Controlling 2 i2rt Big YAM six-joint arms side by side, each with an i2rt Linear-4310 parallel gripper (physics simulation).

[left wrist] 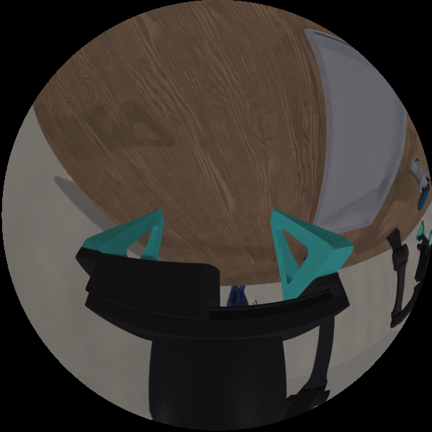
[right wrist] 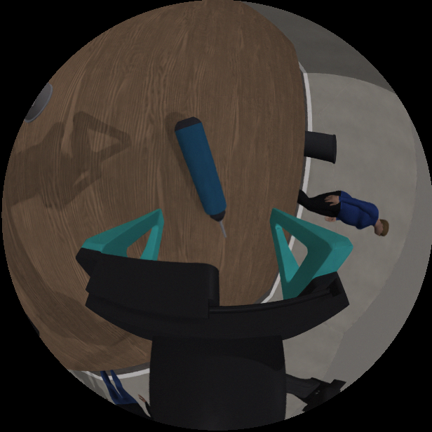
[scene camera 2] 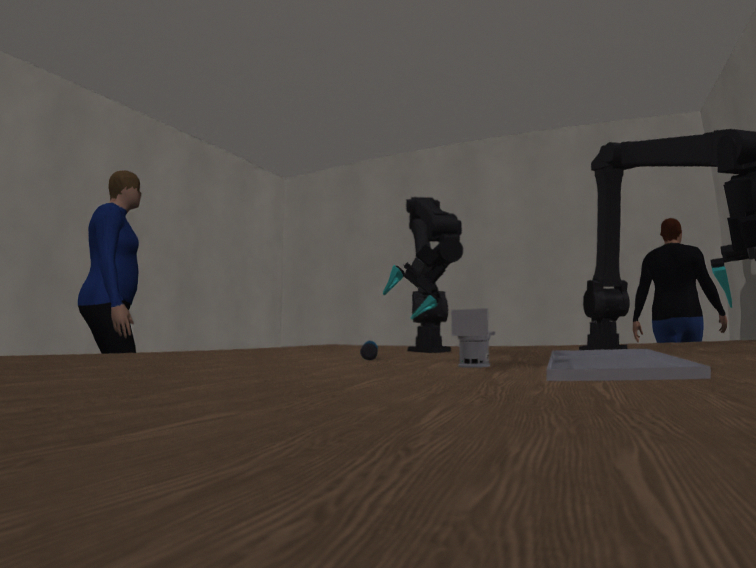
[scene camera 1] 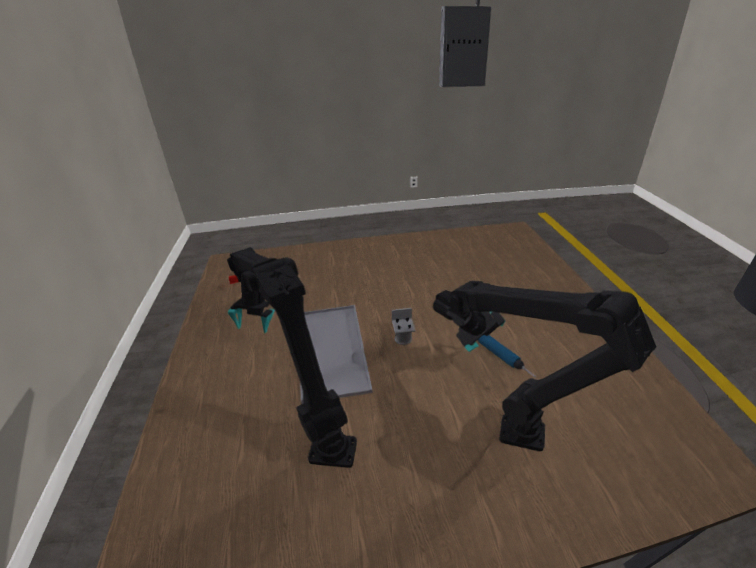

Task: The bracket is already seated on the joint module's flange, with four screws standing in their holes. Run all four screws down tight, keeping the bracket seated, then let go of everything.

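Frame: origin at the left arm's base, x right, y back, z down, level; centimetres.
Seen in the pictures: left gripper, fingertip midpoint: (scene camera 1: 252,330); right gripper, fingertip midpoint: (scene camera 2: 396,306) (scene camera 1: 489,334); left arm's base, origin of the base link: (scene camera 1: 333,451); right arm's base, origin of the base link: (scene camera 2: 428,351) (scene camera 1: 521,433).
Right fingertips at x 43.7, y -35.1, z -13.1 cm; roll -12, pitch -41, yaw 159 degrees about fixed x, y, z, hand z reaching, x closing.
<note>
Pixels of each thing's top centre, then the offset from my right fingertips to it. "pt": a spot on its surface instead.
- pale joint module, middle of its top: (scene camera 2: 474,333) (scene camera 1: 403,325) dx -27.2, dy -10.0, dz +6.7 cm
- blue screwdriver, surface spot: (scene camera 2: 368,350) pt dx -0.2, dy -10.9, dz +10.7 cm
- shallow grey tray, middle of its top: (scene camera 2: 609,356) (scene camera 1: 331,346) dx -51.7, dy -2.7, dz +11.5 cm
- small red object, middle of its top: (scene camera 1: 239,274) dx -102.0, dy -41.3, dz +9.6 cm
The grey bracket (scene camera 1: 402,313) (scene camera 2: 469,322) sits on the pale joint module (scene camera 1: 402,338) (scene camera 2: 473,350), its plate upright. Several dark screw heads show on the bracket in scene camera 1; their depth is too small to tell. The blue screwdriver (scene camera 1: 499,351) (scene camera 2: 368,350) (right wrist: 201,167) lies on the table, right of the module in scene camera 1. My right gripper (scene camera 1: 485,335) (scene camera 2: 398,306) (right wrist: 216,214) is open and empty above the screwdriver. My left gripper (scene camera 1: 251,329) (left wrist: 216,214) is open and empty, high above the table left of the tray.
A shallow grey tray (scene camera 1: 364,360) (scene camera 2: 629,371) (left wrist: 365,125) lies between the left gripper and the module, partly behind the left arm in scene camera 1. A small red object (scene camera 1: 233,279) shows near the table's far left corner, partly hidden by the left arm.
</note>
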